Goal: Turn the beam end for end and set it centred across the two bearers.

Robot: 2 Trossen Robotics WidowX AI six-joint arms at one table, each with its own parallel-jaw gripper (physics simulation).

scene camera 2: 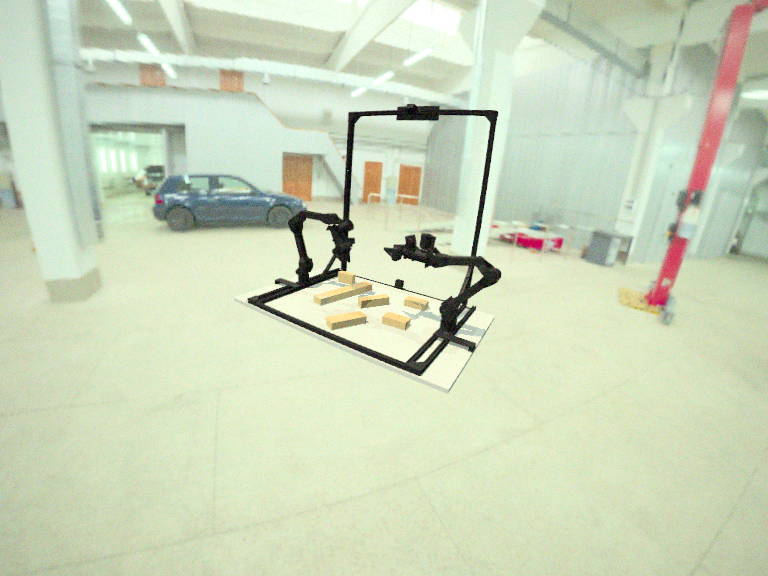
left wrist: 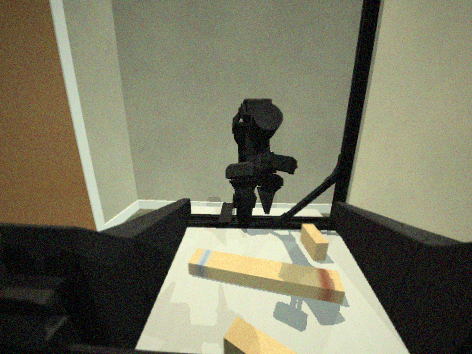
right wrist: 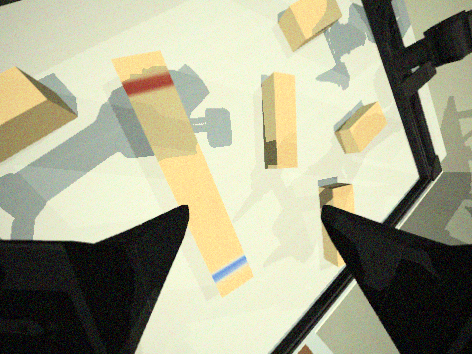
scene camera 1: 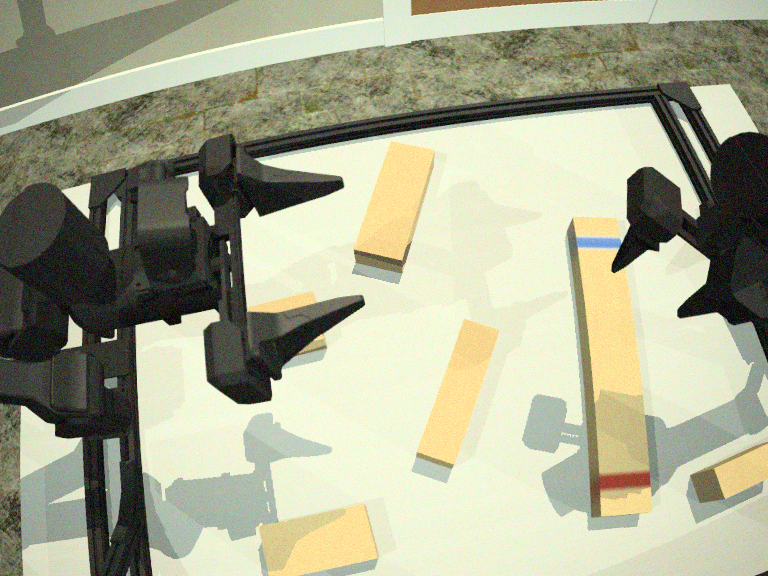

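Where they show: left gripper, fingertip midpoint: (scene camera 2: 388, 246) (left wrist: 261, 206) (scene camera 1: 353, 237); right gripper, fingertip midpoint: (scene camera 2: 346, 263) (left wrist: 258, 214) (right wrist: 254, 211) (scene camera 1: 646, 292); left arm's base, link origin: (scene camera 2: 447, 329) (right wrist: 400, 62) (scene camera 1: 106, 414); right arm's base, link origin: (scene camera 2: 303, 282) (left wrist: 243, 219).
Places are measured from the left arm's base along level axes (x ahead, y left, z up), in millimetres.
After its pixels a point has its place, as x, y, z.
Observation:
The beam (scene camera 1: 611, 347) @[633, -36, 19] (scene camera 2: 342, 293) @[613, 2, 14] (left wrist: 265, 272) @[617, -54, 19] (right wrist: 190, 185) @[638, -48, 19] is a long wooden bar lying flat on the table; in scene camera 1 its blue-striped end is at the top, its red-striped end at the bottom. Several plain wooden blocks lie apart; I cannot tell which two are the bearers. A long block (scene camera 1: 393, 204) @[411, 211, 19] and a narrower block (scene camera 1: 459, 393) @[437, -51, 25] lie slanted left of the beam. My left gripper (scene camera 1: 352, 241) @[351, -1, 324] is open and empty, raised at the left. My right gripper (scene camera 1: 647, 292) @[618, -30, 179] (left wrist: 258, 214) @[618, -30, 179] (right wrist: 254, 211) @[618, -30, 179] is open and empty above the beam's blue-striped end.
A small block (scene camera 1: 307, 303) @[283, 94, 19] (right wrist: 365, 127) @[248, 69, 19] lies partly under the left gripper's finger in scene camera 1. A wide block (scene camera 1: 319, 539) @[255, -185, 19] (right wrist: 312, 22) @[277, -174, 19] lies at the bottom. Another block (scene camera 1: 738, 474) @[736, -228, 44] (left wrist: 314, 242) @[717, -211, 39] lies beside the red-striped end. A black frame (scene camera 1: 446, 116) @[519, 361, 1] borders the table.

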